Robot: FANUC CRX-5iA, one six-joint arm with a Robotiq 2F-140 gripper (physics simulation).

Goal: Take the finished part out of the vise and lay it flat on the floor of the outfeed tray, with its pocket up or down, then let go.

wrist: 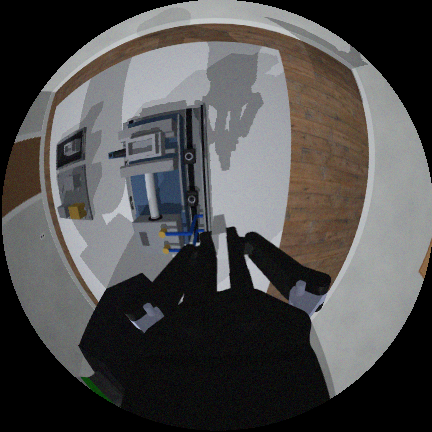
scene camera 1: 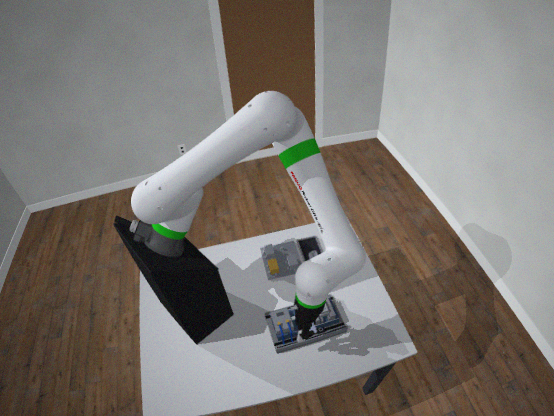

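Pixels of known places: gripper, between the fingertips: (wrist: 220,224) (scene camera 1: 301,339); arm's base, origin of its link: (scene camera 1: 162,245).
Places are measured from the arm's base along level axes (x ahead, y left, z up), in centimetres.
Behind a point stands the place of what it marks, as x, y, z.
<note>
The vise (scene camera 1: 287,346) {42.4, -17.2, -39.7} (wrist: 167,192) {48.0, -7.4, -38.4} stands near the table's front. In the wrist view the finished part (wrist: 142,146) {55.4, -2.2, -34.3}, a light grey block with its rectangular pocket up, sits between the vise jaws; in the scene view I cannot make it out behind the gripper. My gripper (scene camera 1: 306,334) {47.7, -17.4, -31.7} (wrist: 220,224) {47.7, -17.4, -31.7} is shut and empty, fingers pointing down, over the vise's front side near the blue handles, apart from the part. The black outfeed tray (scene camera 1: 306,245) {48.6, 37.6, -43.8} (wrist: 81,145) {53.0, 24.2, -43.0} lies farther back, with a light grey block (scene camera 1: 313,254) (wrist: 72,147) {52.5, 26.2, -40.7} in it.
A grey plate (scene camera 1: 287,272) {40.1, 21.1, -43.6} (wrist: 80,187) {40.6, 22.6, -43.4} with raised blocks and a yellow block (scene camera 1: 272,265) {33.4, 22.4, -40.0} (wrist: 76,210) {34.9, 21.1, -40.0} lies beside the tray. Blue handles (scene camera 1: 281,332) {40.2, -14.0, -33.4} (wrist: 177,234) {43.1, -11.6, -33.3} stick out at the vise's end. A dark lever (wrist: 117,154) {53.3, 2.9, -34.9} sticks out behind the jaws. The black robot pedestal (scene camera 1: 190,295) {9.7, -11.7, -12.6} stands at the left.
</note>
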